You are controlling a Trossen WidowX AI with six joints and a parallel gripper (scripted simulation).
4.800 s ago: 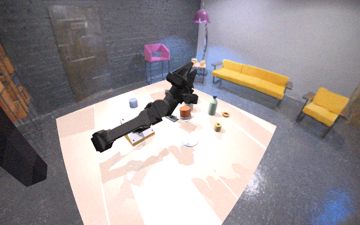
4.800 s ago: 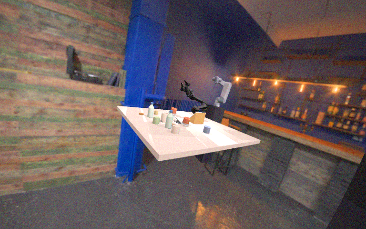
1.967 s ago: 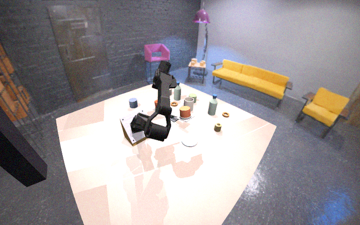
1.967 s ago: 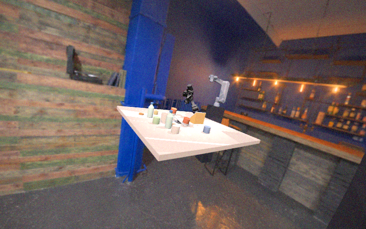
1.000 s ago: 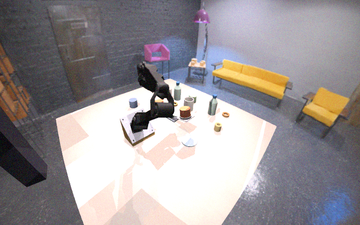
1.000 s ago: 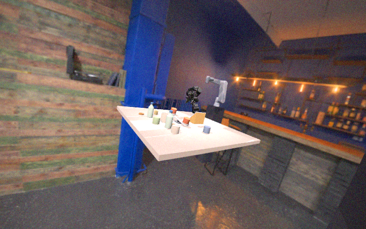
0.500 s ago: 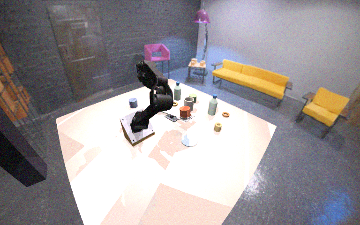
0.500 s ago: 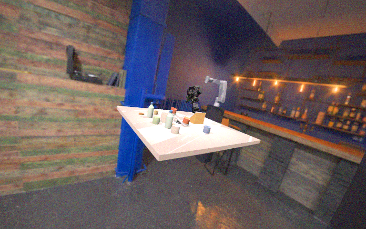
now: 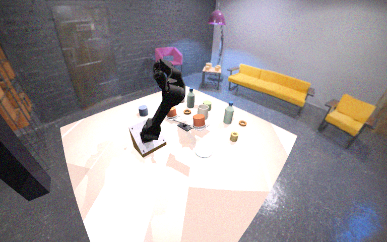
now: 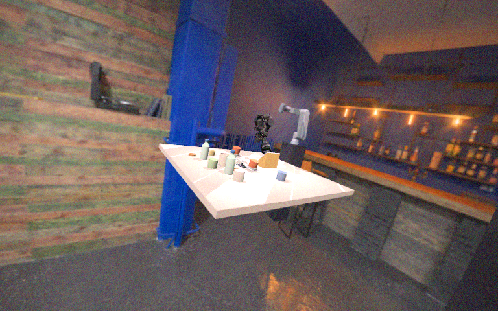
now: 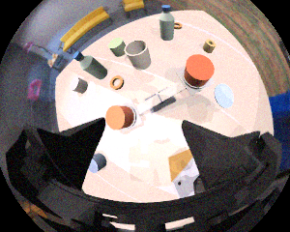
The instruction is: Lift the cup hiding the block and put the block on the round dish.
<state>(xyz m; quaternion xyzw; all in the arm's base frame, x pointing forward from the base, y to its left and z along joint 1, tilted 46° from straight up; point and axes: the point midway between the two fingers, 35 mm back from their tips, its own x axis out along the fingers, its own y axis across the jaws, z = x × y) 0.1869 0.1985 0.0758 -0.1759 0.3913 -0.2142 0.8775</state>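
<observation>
Right now the orange cup is 160 mm below my gripper tip, 120 mm to the left of it and 30 mm ahead of it. Also, from my gripper tip: teal block: 180 mm below, 100 mm to the left, 40 mm ahead; balance: 200 mm below, 70 mm ahead, 30 mm to the right; balance beam: 180 mm below, 70 mm ahead, 30 mm to the right.
</observation>
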